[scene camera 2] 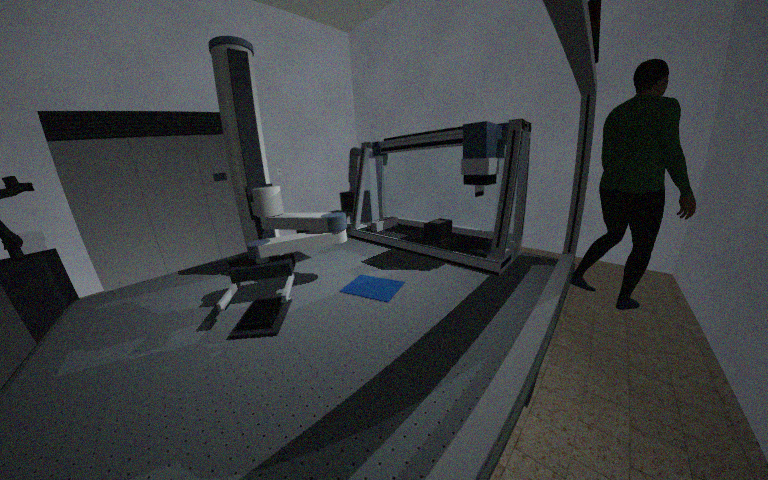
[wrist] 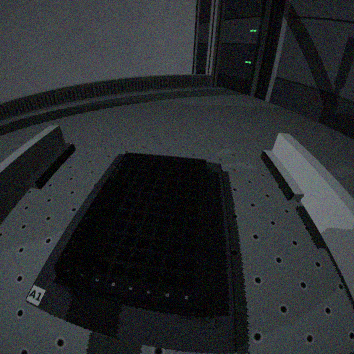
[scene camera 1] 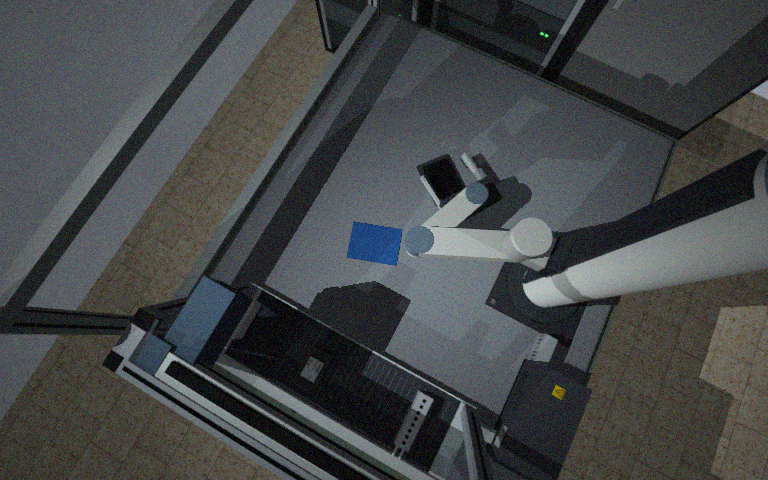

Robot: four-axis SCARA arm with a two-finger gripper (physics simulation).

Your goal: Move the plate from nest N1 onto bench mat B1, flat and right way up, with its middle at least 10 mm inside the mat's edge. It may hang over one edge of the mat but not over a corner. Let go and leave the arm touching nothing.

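Frame: origin at the arm's base, x ahead, y left, z up, level; metres.
Seen in the pictures: gripper, between the fingertips: (scene camera 2: 251, 303) (wrist: 165, 137) (scene camera 1: 442, 165); arm's base, origin of its link: (scene camera 1: 542, 285).
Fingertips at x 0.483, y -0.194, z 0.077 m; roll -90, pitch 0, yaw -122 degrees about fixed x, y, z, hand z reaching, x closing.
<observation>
Pixels of each thing's middle, then the offset from my fingertips to it. "pt": a spot on its surface instead. Level surfaces: height alone.
- dark plate, middle of its body: (wrist: 149, 207) (scene camera 2: 262, 312) (scene camera 1: 442, 178) dz -0.045, dx -0.016, dy +0.022 m
- nest N1, middle of its body: (wrist: 150, 217) (scene camera 2: 263, 316) (scene camera 1: 441, 179) dz -0.056, dx -0.016, dy +0.022 m
- blue bench mat B1, height of its surface: dz -0.062 m
- blue head, a spot on its surface: (scene camera 2: 480, 139) pt dz +0.371, dx +0.276, dy +0.659 m
- dark box with a yellow warning label, a spot on its surface: (scene camera 1: 559, 392) pt dz +0.052, dx -0.605, dy +0.493 m
The dark plate (scene camera 1: 444, 176) (scene camera 2: 257, 316) (wrist: 150, 230) lies flat in nest N1 (scene camera 2: 254, 336) (wrist: 155, 325), whose dark grey rim shows around it. A small A1 label shows at the near left corner in the wrist view. My gripper (scene camera 1: 443, 166) (scene camera 2: 253, 302) (wrist: 165, 137) is open and empty. Its pale fingers stand wide apart, one toward each long side of the plate, and appear above the table. The exact finger height is hard to tell. The blue bench mat B1 (scene camera 1: 374, 243) (scene camera 2: 372, 288) lies flat on the table, apart from the nest, with no plate on it.
A framed gantry machine (scene camera 2: 424, 135) stands beyond the mat, with a blue head (scene camera 2: 480, 139). The arm's column (scene camera 2: 243, 113) rises behind the nest. A dark box with a yellow warning label (scene camera 1: 559, 392) stands near the column base. A person (scene camera 2: 640, 147) is outside the cell.
</observation>
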